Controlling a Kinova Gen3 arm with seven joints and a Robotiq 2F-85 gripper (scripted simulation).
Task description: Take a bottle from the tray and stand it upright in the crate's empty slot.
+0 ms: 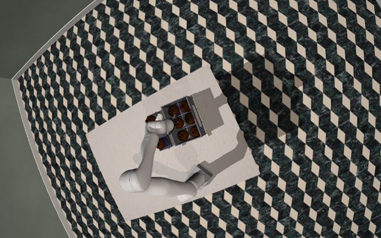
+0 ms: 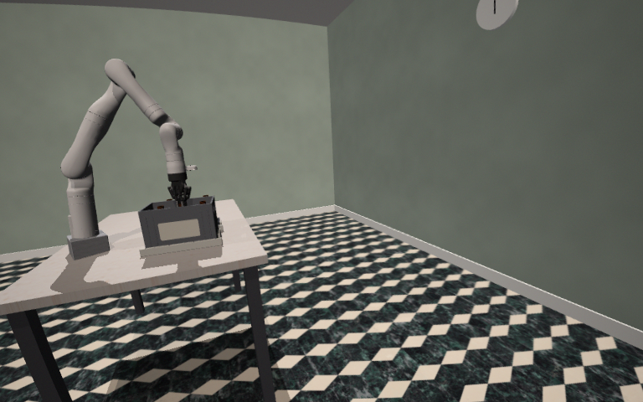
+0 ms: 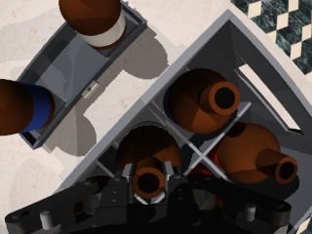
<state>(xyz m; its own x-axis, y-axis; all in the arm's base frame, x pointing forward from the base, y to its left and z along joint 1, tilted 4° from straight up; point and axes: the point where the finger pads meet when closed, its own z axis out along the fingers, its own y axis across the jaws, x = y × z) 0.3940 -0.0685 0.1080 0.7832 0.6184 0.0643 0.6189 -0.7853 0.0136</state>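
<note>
The brown bottle lies 70 mm below my hand. Also, from my hand: grey tray (20 mm ahead, 180 mm to the left, 150 mm below); grey crate (10 mm behind, 40 mm to the right, 70 mm below).
</note>
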